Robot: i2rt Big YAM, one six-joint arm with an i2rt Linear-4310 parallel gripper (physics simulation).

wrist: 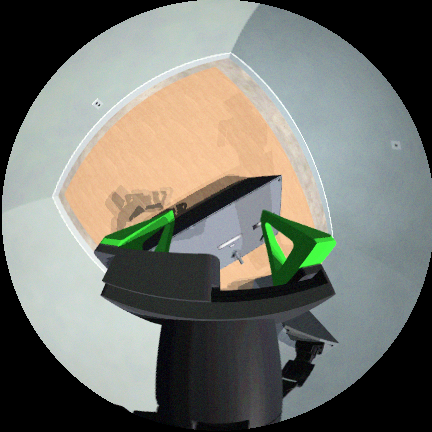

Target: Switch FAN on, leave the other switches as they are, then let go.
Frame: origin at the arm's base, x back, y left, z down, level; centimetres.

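Where they show: gripper, fingertip midpoint: (pixel 217 214); arm's base, link origin: (pixel 309 346).
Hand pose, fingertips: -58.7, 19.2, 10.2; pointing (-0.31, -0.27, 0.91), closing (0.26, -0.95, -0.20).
Observation:
Each offset is from my fingertips to the top centre of the thing, as dx, dy, dz. "*": to the spot under its first point. Level surfaces: height alone.
The switch panel (pixel 260 202) is a dark box with a light grey face, seen at a steep slant in the middle of the wrist view. A metal toggle lever {* +22.1, -5.2, +20.4} (pixel 237 257) sticks out from its lower part, below a pale label strip {* +15.1, -4.0, +19.4} (pixel 230 242). Another switch {* +13.2, -13.4, +19.4} (pixel 257 226) shows farther up the face, partly hidden by the right finger. The labels cannot be read, so I cannot tell which switch is FAN or how each is set. My gripper (pixel 217 214) is open and empty, its green fingers wide apart in front of the panel; the left finger and gripper body hide part of it.
The panel stands on a wood-coloured table {dz +32.1} (pixel 150 125) with a pale edge, with shadows to the panel's left. Grey walls surround it, with small sockets (pixel 97 103) (pixel 395 145). Black arm links (pixel 300 367) show at the lower right, below a dark slanted part (pixel 311 327).

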